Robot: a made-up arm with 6 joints. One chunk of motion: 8 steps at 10 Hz.
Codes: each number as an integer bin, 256 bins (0 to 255) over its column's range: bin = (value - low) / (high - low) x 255, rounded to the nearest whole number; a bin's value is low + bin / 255 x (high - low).
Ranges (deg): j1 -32..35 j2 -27..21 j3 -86..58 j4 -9..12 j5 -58..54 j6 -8..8
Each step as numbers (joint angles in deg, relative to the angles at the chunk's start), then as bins.
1 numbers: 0.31 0.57 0.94 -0.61 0.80 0.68
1 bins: 123 146 154 102 134 138
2 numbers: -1.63 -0.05 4.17 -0.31 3.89 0.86
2 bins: 116 143 160 106 141 141
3 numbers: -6.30 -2.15 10.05 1.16 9.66 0.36
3 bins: 98 132 170 123 154 133
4 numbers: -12.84 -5.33 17.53 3.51 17.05 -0.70
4 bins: 73 115 183 152 171 116
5 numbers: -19.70 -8.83 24.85 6.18 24.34 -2.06
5 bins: 47 97 196 184 187 95
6 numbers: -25.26 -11.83 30.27 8.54 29.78 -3.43
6 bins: 26 81 206 213 200 73
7 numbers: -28.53 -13.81 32.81 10.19 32.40 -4.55
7 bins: 13 70 210 233 206 55
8 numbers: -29.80 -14.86 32.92 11.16 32.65 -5.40
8 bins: 8 64 211 245 206 41
